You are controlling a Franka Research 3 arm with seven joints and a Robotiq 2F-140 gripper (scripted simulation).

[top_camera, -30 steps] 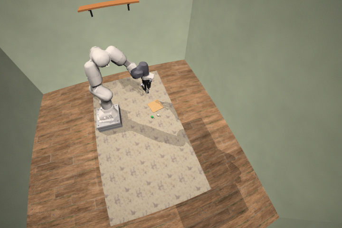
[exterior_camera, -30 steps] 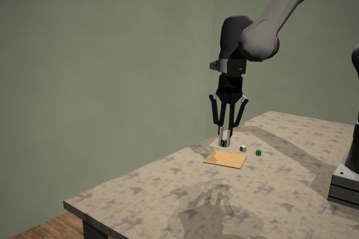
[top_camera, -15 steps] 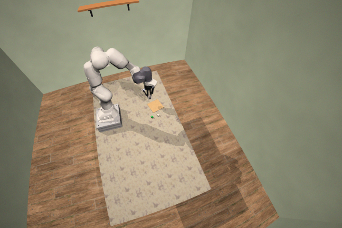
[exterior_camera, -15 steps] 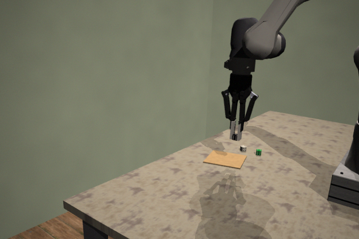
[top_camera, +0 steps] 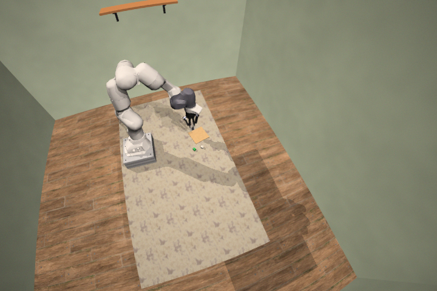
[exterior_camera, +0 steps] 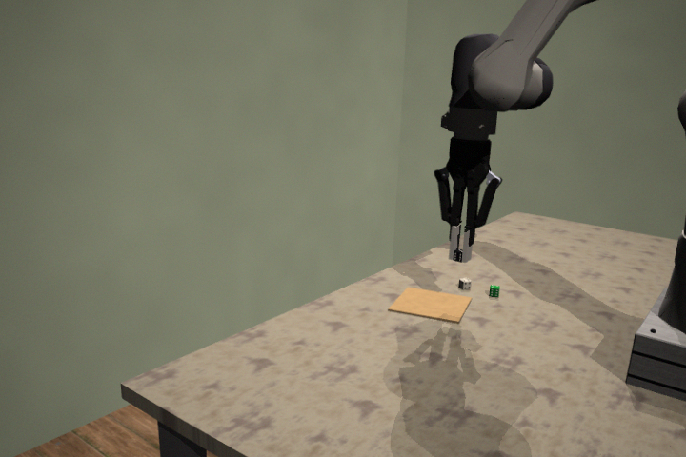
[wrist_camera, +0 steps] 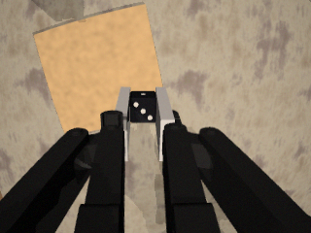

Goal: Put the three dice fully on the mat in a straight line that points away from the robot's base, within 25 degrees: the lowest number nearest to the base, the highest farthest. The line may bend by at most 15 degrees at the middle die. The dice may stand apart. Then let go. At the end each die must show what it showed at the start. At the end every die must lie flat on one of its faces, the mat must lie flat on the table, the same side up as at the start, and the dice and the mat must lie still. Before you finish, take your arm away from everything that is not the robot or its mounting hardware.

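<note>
My gripper is now 14 cm above the tan mat and 5 cm short of it. From my hand the other things lie so: green die: 14 cm to the right, 13 cm below, 3 cm behind; then black die: 3 cm below; then white die: 14 cm to the right, 13 cm below, 4 cm ahead.
</note>
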